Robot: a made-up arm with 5 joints. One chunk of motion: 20 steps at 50 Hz.
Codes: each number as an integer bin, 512 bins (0 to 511) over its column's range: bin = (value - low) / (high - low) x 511, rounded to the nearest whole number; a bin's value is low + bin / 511 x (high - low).
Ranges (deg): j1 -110..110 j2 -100.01..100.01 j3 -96.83..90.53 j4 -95.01..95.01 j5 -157.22..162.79
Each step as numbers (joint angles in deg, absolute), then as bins.
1 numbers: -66.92 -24.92 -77.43 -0.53 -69.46
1 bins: 100 192 53 254 140
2 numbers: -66.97 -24.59 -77.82 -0.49 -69.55
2 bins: 100 193 52 254 140
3 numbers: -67.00 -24.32 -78.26 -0.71 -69.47
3 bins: 100 193 51 254 140
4 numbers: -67.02 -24.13 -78.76 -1.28 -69.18
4 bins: 100 194 49 252 141
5 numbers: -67.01 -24.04 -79.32 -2.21 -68.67
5 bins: 100 194 48 250 141
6 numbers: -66.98 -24.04 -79.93 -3.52 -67.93
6 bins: 100 194 46 246 143
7 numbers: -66.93 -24.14 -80.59 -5.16 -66.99
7 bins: 100 194 44 242 144
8 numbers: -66.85 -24.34 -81.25 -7.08 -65.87
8 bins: 100 193 42 236 146
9 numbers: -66.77 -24.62 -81.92 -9.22 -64.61
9 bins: 100 193 41 231 148
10 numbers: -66.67 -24.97 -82.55 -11.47 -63.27
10 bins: 101 192 39 225 150
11 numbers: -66.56 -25.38 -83.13 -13.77 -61.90
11 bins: 101 191 37 218 152
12 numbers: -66.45 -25.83 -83.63 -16.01 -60.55
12 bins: 101 190 36 212 154
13 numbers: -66.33 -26.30 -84.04 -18.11 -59.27
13 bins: 101 188 35 207 156
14 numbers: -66.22 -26.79 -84.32 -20.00 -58.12
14 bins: 102 187 34 202 158
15 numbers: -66.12 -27.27 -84.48 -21.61 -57.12
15 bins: 102 186 34 197 160
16 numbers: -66.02 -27.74 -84.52 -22.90 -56.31
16 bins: 102 185 34 194 161
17 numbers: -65.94 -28.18 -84.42 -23.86 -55.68
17 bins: 102 184 34 191 162
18 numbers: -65.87 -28.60 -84.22 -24.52 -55.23
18 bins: 103 182 34 190 163
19 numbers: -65.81 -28.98 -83.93 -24.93 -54.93
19 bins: 103 181 35 188 163
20 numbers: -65.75 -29.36 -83.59 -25.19 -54.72
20 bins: 103 180 36 188 164
